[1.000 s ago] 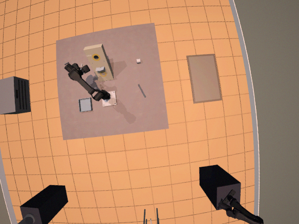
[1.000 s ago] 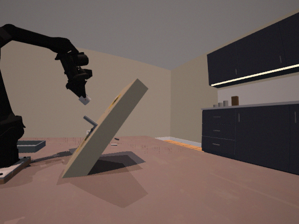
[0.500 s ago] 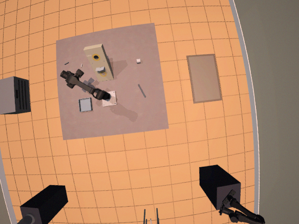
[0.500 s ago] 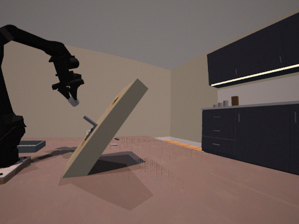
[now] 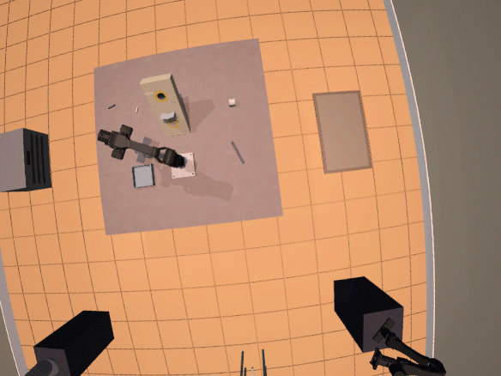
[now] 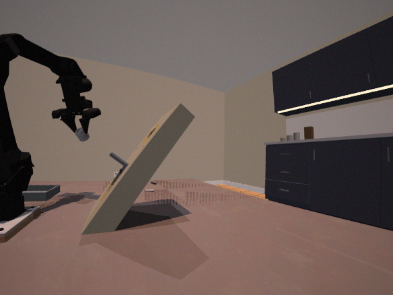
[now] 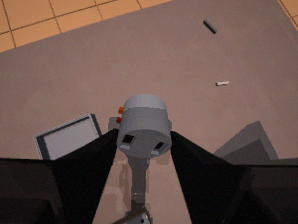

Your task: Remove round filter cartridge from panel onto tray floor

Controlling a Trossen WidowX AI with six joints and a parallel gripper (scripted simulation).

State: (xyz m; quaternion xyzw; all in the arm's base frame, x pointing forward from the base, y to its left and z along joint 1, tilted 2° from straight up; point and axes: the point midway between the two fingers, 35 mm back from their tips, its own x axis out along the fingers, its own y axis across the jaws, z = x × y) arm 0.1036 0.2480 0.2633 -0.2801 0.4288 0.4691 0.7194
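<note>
Now: gripper tip 250 mm above the grey tray, 180 mm past it and 20 mm to the right of it. Round my gripper tip: round grey cartridge right at my gripper tip; grey bracket 240 mm to the right, 170 mm ahead, 110 mm below; tan service panel 240 mm to the right, 220 mm ahead, 100 mm below.
</note>
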